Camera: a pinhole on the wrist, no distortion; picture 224 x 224 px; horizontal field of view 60.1 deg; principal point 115.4 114.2 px. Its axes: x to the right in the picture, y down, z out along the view. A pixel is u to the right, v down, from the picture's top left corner.
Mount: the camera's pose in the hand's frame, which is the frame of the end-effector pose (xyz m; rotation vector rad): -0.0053 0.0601 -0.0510 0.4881 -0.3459 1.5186
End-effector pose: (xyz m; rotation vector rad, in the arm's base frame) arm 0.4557 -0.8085 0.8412 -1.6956 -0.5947 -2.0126
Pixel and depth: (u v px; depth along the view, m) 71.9 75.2 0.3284
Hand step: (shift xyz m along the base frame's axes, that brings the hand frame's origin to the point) 0.0376 0.2415 0.1064
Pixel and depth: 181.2 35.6 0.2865
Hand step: 0.1655 0.1283 0.1724
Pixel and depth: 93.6 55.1 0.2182
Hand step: 0.0406 0.1217 0.0927
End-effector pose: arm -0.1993 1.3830 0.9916 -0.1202 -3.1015 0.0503
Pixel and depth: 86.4 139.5 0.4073
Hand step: 0.0003 -0.2097 -0.2659
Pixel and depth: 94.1 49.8 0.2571
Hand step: -0.1130 -0.0900 -0.1405
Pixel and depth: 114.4 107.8 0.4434
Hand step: -0.0716 -0.1727 -0.3190
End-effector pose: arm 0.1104 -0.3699 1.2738 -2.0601 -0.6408 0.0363
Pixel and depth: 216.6 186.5 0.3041
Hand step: -0.1398 0.1796 -0.2187
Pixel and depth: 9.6 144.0 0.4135
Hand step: -0.2362 0.2783 0.1602
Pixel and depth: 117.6 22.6 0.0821
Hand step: 0.0387 0.0230 -0.0160
